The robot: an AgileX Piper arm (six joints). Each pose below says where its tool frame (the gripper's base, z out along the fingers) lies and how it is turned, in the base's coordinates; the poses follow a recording.
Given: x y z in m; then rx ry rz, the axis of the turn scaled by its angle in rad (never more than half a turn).
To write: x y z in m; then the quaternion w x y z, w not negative. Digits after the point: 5 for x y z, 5 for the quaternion.
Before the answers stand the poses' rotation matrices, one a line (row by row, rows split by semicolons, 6 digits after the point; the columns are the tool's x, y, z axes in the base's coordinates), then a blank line. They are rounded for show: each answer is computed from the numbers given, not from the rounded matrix.
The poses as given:
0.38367 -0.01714 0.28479 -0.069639 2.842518 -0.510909
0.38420 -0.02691 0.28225 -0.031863 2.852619 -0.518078
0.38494 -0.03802 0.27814 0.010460 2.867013 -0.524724
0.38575 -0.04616 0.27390 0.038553 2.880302 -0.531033
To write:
-0.967101 -0.002470 0.254381; -0.090898 0.937296 -0.336472; -0.237599 -0.348525 -0.906685
-0.970590 0.021535 0.239772; -0.064152 0.936840 -0.343826; -0.232033 -0.349096 -0.907906
-0.974334 0.047476 0.220042; -0.033536 0.935984 -0.350441; -0.222594 -0.348826 -0.910369
-0.977166 0.063829 0.202666; -0.012640 0.934660 -0.355317; -0.212103 -0.349765 -0.912511

0.38367 -0.01714 0.28479 0.12601 -0.02391 0.97610 -0.17544
0.38420 -0.02691 0.28225 0.12077 -0.01091 0.97664 -0.17737
0.38494 -0.03802 0.27814 0.11323 0.00357 0.97733 -0.17887
0.38575 -0.04616 0.27390 0.10605 0.01309 0.97780 -0.18027

